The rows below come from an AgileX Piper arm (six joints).
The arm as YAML. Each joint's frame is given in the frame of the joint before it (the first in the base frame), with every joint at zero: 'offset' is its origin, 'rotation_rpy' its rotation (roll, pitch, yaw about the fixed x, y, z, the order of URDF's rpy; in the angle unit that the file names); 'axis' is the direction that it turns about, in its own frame. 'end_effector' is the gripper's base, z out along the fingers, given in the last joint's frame.
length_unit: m
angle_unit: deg
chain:
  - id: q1
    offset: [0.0, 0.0, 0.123]
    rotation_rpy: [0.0, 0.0, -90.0]
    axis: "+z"
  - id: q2
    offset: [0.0, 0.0, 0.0]
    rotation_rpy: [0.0, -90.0, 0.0]
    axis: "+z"
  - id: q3
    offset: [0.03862, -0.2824, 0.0]
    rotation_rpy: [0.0, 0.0, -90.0]
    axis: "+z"
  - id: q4
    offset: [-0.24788, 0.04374, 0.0]
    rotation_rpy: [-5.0, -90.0, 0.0]
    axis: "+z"
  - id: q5
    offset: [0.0, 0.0, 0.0]
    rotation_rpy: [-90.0, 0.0, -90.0]
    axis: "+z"
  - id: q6
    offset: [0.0, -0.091, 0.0]
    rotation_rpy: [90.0, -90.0, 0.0]
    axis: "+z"
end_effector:
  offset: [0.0, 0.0, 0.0]
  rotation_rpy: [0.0, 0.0, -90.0]
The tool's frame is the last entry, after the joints.
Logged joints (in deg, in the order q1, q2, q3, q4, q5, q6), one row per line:
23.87, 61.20, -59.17, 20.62, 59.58, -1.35
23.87, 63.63, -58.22, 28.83, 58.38, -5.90
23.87, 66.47, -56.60, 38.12, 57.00, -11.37
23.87, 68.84, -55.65, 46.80, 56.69, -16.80
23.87, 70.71, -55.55, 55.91, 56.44, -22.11
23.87, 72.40, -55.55, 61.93, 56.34, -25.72
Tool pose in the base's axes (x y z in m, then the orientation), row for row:
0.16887, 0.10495, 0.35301, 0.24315, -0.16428, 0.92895, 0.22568
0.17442, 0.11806, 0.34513, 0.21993, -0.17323, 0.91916, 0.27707
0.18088, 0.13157, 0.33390, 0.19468, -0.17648, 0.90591, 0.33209
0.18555, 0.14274, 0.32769, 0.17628, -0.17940, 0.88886, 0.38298
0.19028, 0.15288, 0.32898, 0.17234, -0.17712, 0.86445, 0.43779
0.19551, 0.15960, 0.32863, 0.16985, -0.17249, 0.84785, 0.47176
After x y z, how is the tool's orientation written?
As a quaternion, w x y z.
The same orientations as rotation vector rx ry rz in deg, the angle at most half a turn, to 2 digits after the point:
-25.72, 145.43, 35.33
-27.45, 145.66, 43.91
-28.35, 145.51, 53.34
-29.10, 144.20, 62.13
-28.80, 140.55, 71.18
-28.08, 138.04, 76.81

